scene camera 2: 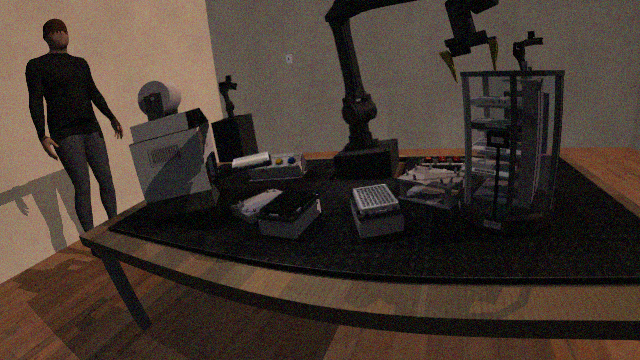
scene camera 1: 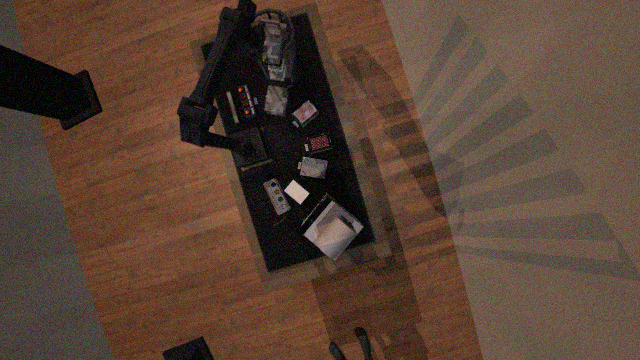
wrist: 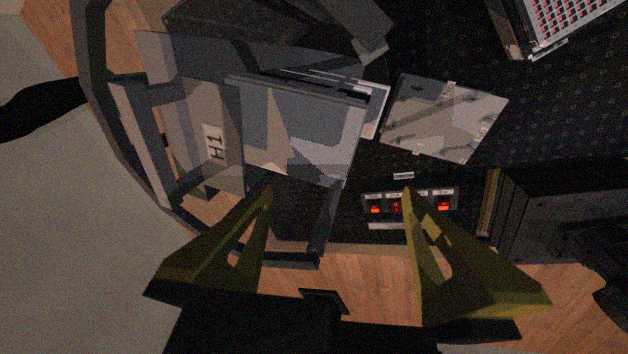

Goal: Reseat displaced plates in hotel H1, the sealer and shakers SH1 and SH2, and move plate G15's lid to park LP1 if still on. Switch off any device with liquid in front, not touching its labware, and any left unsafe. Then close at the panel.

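Frame: origin at the arm's base, x ahead, y left, z up, level; millimetres.
Seen in the pictures: gripper, fingertip midpoint: (scene camera 2: 476,78) (scene camera 1: 266,50) (wrist: 334,190); arm's base, link origin: (scene camera 2: 362,146) (scene camera 1: 246,150) (wrist: 589,235).
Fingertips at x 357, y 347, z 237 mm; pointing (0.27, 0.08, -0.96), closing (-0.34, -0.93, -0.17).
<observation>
Offsets run from my fingertips to a thing's top centre. "*": to the spot under its first point.
My gripper (scene camera 2: 475,75) (wrist: 334,190) is open and empty, high beside the upper part of hotel H1 (scene camera 2: 466,145) (wrist: 135,135). Clear-walled plates are stacked in the hotel; their seating is hard to tell. Shaker SH1 (scene camera 1: 305,114) (scene camera 2: 377,220) bears a plate with pink wells {* 28 mm ahead, 276 mm right, 250 mm down} (wrist: 570,15). Shaker SH2 (scene camera 1: 318,143) (scene camera 2: 290,227) bears a dark-looking plate with red wells in the overhead view. The grey sealer {53 mm back, 938 mm right, 139 mm up} (scene camera 1: 332,230) (scene camera 2: 170,175) stands at the far end. The switch strip (scene camera 1: 245,100) (wrist: 452,200) shows two bright red switches and a darker one; my finger hides part. G15's label is unreadable.
A clear raised nest marked N6 {66 mm back, 116 mm right, 241 mm down} (scene camera 1: 276,100) (scene camera 2: 432,175) (wrist: 445,120) stands between hotel and shakers. A pale flat stand (scene camera 1: 313,167) (scene camera 2: 257,202) lies past SH2. The button panel {313 mm back, 680 mm right, 233 mm down} (scene camera 1: 276,196) (scene camera 2: 277,167) is beside a white pad {170 mm back, 703 mm right, 196 mm down} (scene camera 1: 297,192). A person (scene camera 2: 65,95) stands beyond the table.
</observation>
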